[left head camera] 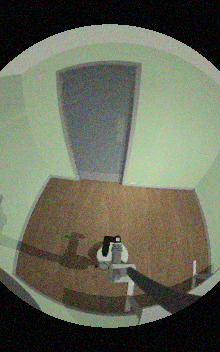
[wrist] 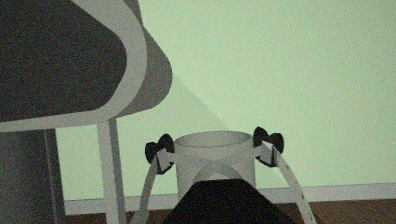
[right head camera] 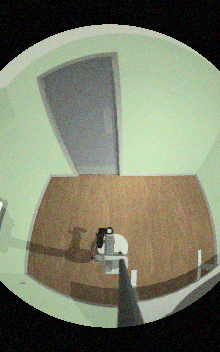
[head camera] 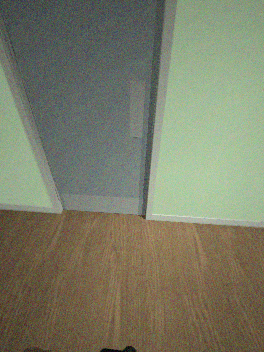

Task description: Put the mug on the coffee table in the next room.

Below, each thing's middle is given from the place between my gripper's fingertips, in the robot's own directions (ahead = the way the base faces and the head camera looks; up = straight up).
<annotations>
My gripper is now 20 mm short of the mug [wrist: 213, 145], 10 mm to the left of it and 30 mm above it.
</annotations>
